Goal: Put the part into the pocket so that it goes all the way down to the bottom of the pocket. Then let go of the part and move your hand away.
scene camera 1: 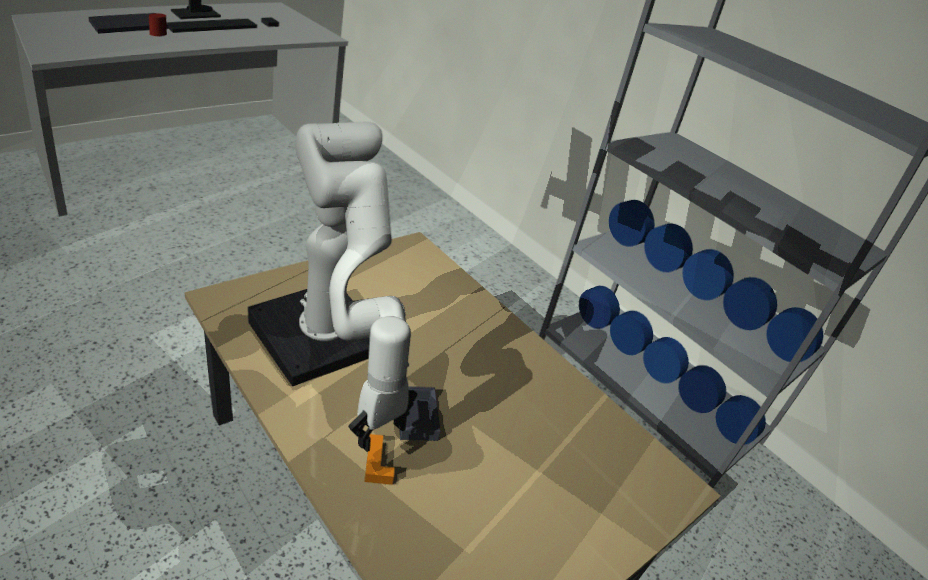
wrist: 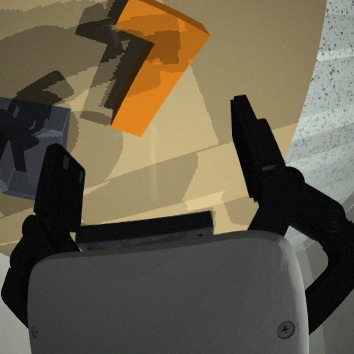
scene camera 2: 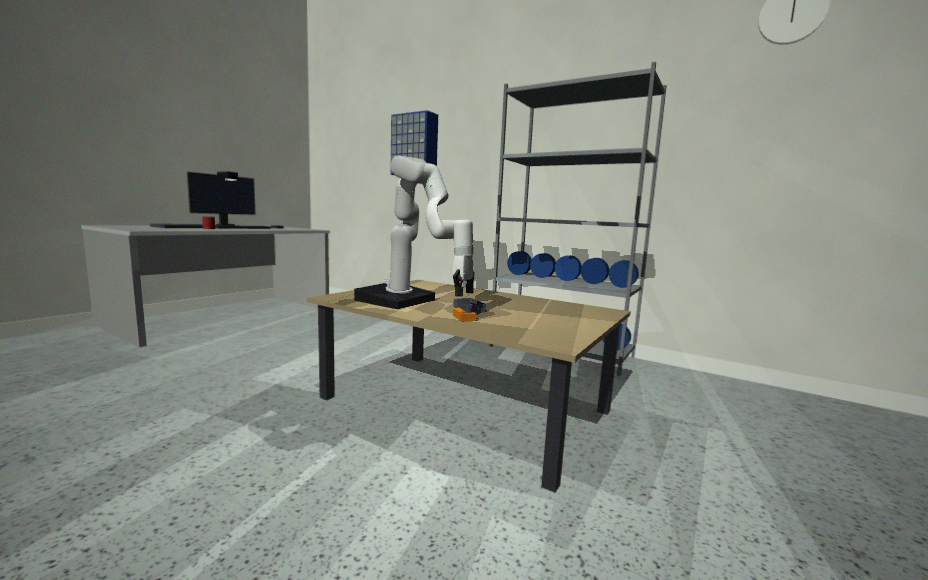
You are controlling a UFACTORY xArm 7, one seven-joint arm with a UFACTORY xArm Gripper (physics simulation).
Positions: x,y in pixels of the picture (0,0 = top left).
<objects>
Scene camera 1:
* gripper: 381,437
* orange L-shaped block: 375,473, on the table
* dark grey pocket block: 422,423
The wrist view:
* gripper: 144,135
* orange L-shaped block: 173,40
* dark grey pocket block: 37,125
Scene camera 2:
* gripper: 464,294
</objects>
